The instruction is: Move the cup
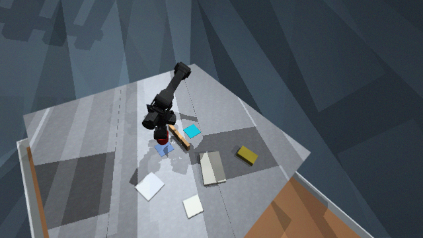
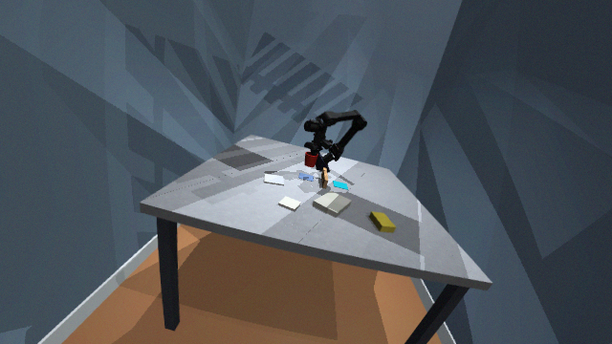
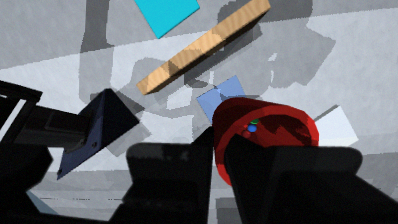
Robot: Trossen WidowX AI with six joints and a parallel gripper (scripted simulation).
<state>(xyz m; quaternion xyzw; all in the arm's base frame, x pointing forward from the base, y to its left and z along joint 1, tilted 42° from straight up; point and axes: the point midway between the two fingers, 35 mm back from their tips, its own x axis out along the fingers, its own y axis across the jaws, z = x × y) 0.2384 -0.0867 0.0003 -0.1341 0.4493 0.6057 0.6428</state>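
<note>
The blue marble is 40 mm ahead of my gripper tip, 30 mm to the right of it and 20 mm below it. From my gripper tip the other things lie so: cup: 30 mm ahead, 20 mm to the right; then green marble: 40 mm ahead, 20 mm to the right, 20 mm below; then light blue pad: 120 mm below, 30 mm ahead, 10 mm to the right.
</note>
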